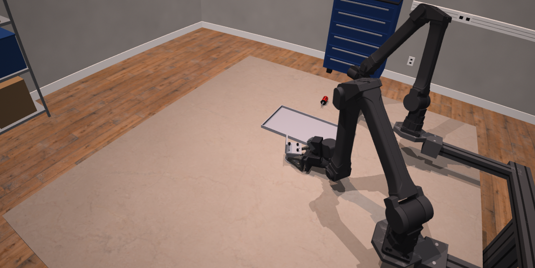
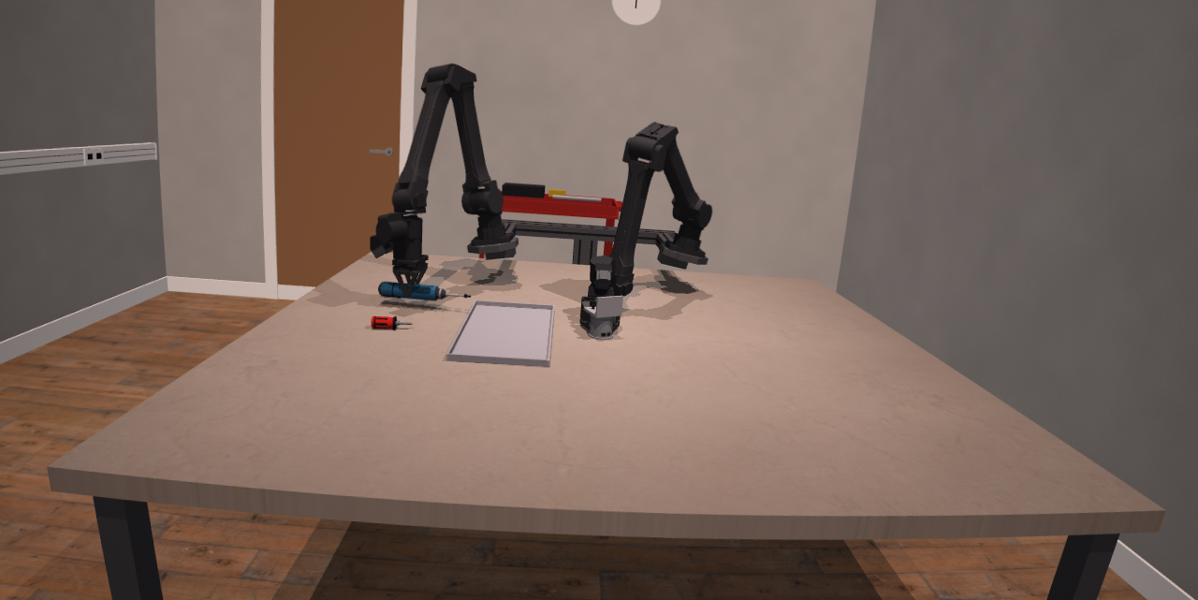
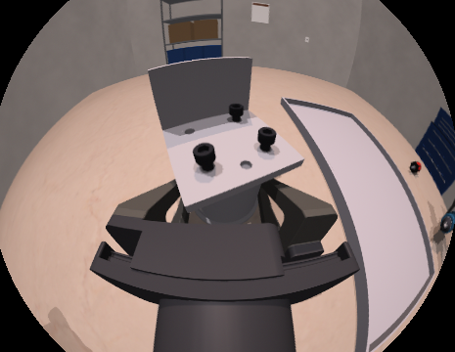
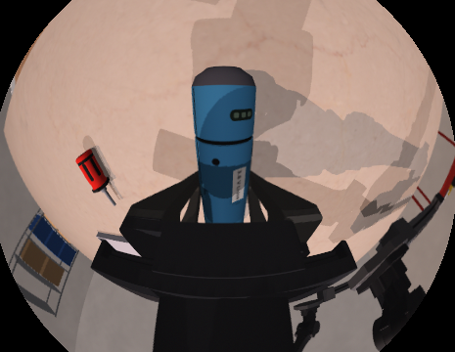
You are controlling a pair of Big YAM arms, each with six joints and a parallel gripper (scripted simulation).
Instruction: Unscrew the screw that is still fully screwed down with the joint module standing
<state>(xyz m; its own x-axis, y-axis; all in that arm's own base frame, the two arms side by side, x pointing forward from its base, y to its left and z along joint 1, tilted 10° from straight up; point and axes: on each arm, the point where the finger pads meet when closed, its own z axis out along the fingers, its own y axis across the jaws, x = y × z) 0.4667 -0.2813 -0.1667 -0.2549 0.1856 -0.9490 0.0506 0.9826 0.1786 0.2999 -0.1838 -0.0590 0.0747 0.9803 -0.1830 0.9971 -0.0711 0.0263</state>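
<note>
My left gripper is now 10 mm below the joint module. Also, from my left hand: flat grey tray 230 mm to the right, 20 mm below; red-handled screwdriver 510 mm to the right, 10 mm below; grey l-shaped bracket 50 mm above.
</note>
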